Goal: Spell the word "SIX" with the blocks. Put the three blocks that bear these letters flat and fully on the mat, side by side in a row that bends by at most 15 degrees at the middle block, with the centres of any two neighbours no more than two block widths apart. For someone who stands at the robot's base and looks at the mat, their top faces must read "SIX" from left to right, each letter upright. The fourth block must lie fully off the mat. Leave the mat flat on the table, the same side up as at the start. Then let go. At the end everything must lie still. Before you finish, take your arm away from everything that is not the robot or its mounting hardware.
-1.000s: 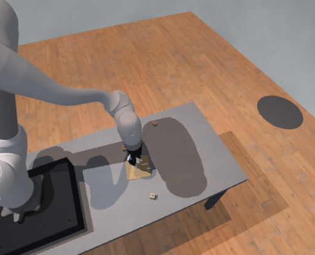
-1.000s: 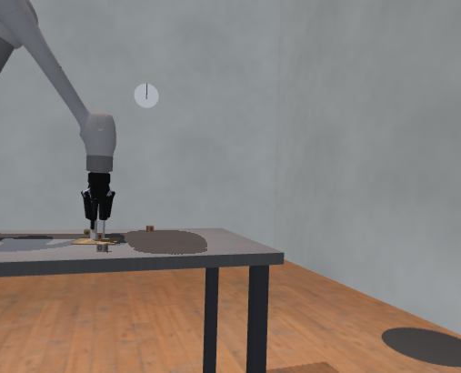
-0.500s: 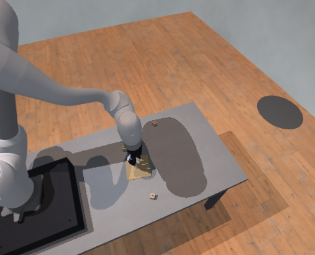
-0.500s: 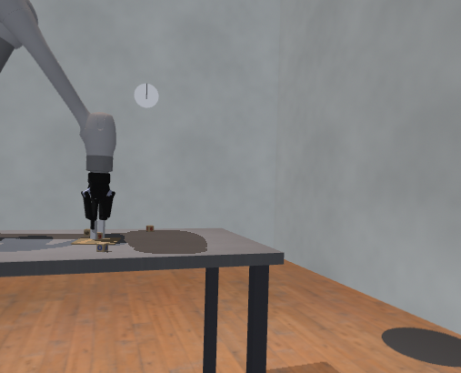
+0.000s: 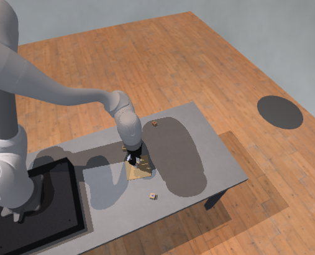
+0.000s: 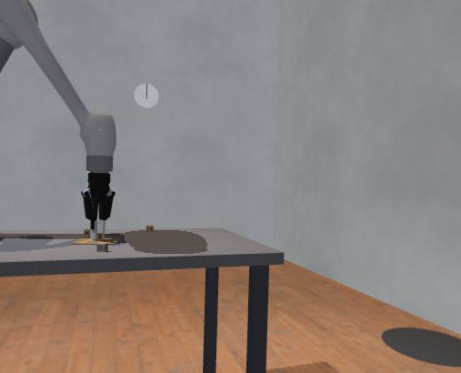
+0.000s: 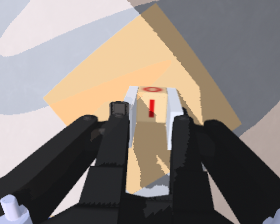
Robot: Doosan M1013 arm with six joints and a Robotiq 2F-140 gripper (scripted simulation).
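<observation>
Now: the tan mat 10 mm to the right of my hand and 40 mm below it. From my hand the other things lie so: block: 60 mm behind, 130 mm to the left, 30 mm below.
</observation>
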